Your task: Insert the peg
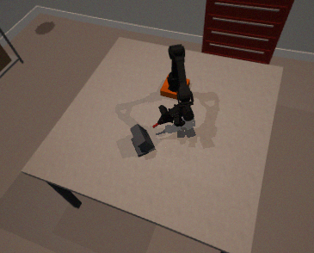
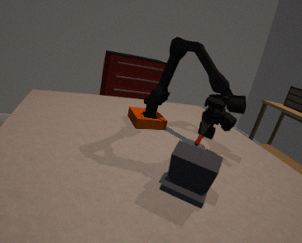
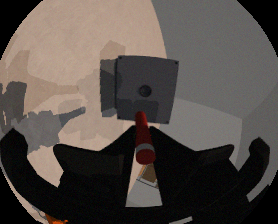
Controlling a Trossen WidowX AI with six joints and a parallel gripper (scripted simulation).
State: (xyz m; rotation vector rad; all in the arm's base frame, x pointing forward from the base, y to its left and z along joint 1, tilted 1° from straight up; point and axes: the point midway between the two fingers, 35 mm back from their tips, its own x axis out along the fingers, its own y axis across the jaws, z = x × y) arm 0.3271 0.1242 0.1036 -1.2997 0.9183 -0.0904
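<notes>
The panel is 100 mm ahead of my gripper tip, 50 mm to the right of it and 50 mm below it. The rest, counted from my gripper tip: red peg: 10 mm to the left, 10 mm behind, 10 mm above.
</notes>
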